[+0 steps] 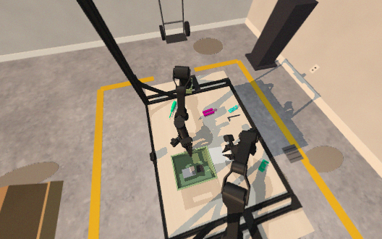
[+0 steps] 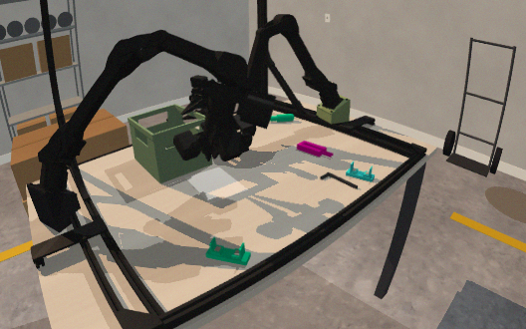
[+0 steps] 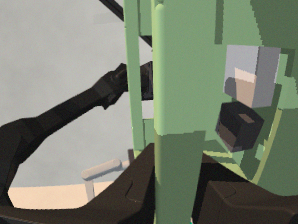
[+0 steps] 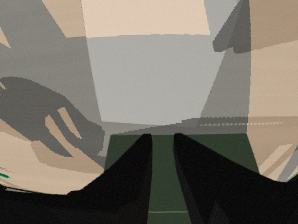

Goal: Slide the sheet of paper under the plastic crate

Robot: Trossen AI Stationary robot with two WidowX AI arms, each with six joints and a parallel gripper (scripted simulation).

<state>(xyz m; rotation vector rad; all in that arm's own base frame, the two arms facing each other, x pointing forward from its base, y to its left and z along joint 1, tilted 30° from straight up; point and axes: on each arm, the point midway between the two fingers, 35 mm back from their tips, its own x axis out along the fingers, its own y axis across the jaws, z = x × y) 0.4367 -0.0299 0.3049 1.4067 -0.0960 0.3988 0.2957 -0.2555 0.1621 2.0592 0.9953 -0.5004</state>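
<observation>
My right gripper is now 10 cm above the paper sheet, 2 cm past it and 1 cm to the right of it. From my right hand the other things lie so: black hex key: 25 cm to the left, 16 cm ahead, 10 cm below; then green clamp: 23 cm ahead, 12 cm to the right, 9 cm below; then green plastic crate: 21 cm behind, 3 cm to the right, 3 cm below.
</observation>
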